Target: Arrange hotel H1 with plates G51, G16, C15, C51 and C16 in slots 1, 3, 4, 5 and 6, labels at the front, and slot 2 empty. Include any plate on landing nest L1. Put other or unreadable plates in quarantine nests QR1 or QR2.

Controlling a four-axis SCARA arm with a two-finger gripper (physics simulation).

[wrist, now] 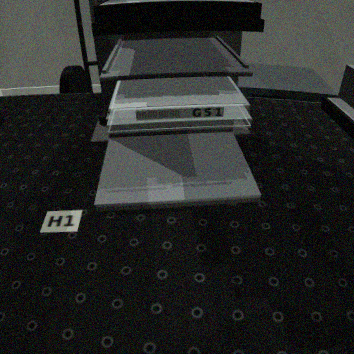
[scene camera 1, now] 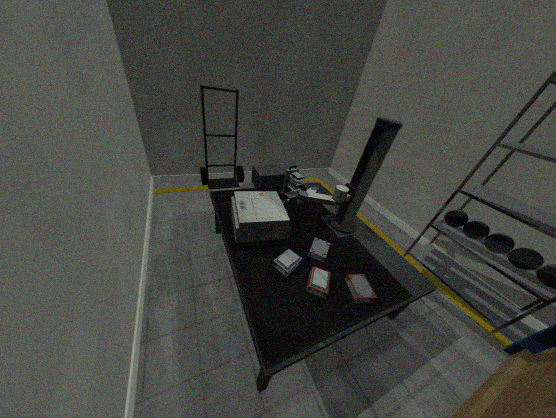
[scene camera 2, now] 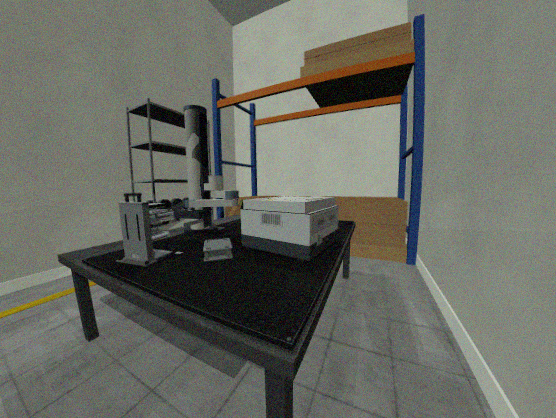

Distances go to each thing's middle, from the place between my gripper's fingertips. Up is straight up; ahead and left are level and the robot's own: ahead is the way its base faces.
Labels:
My gripper is now 100 mm short of the H1 tag [wrist: 61, 220], 30 mm to the left of it and 130 mm above it.

